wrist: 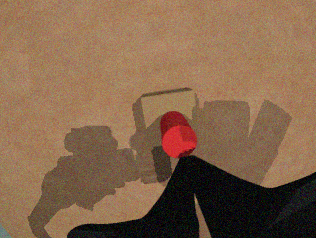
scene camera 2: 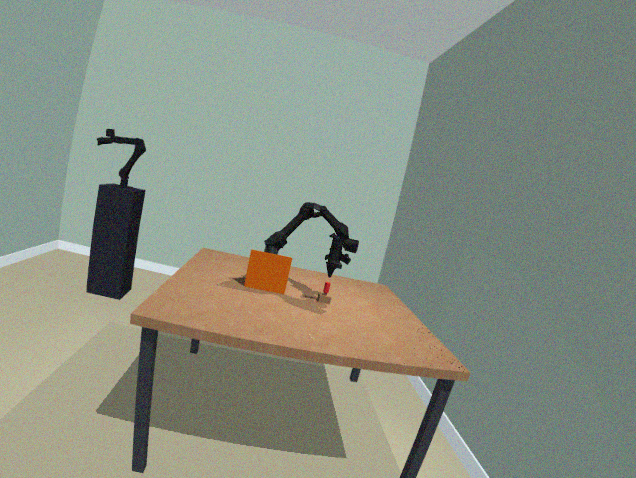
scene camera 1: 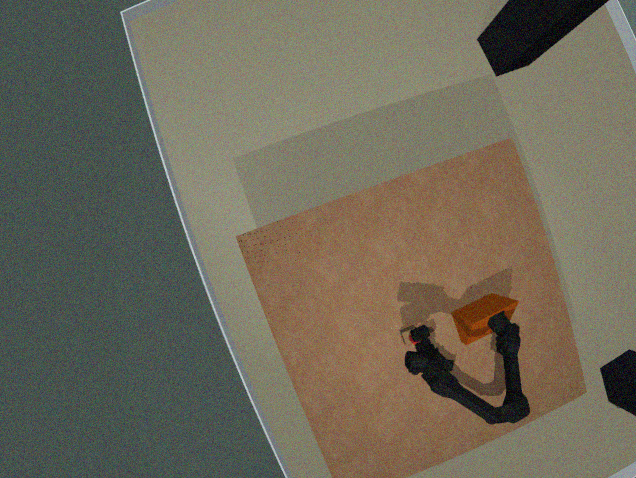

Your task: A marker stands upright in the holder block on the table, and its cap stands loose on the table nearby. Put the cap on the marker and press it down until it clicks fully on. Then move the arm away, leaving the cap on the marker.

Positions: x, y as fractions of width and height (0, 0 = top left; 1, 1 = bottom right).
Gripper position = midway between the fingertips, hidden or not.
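There is nothing in my gripper (wrist: 0.59, 0.68), and it is shut. I also see a red marker cap (wrist: 0.56, 0.59).
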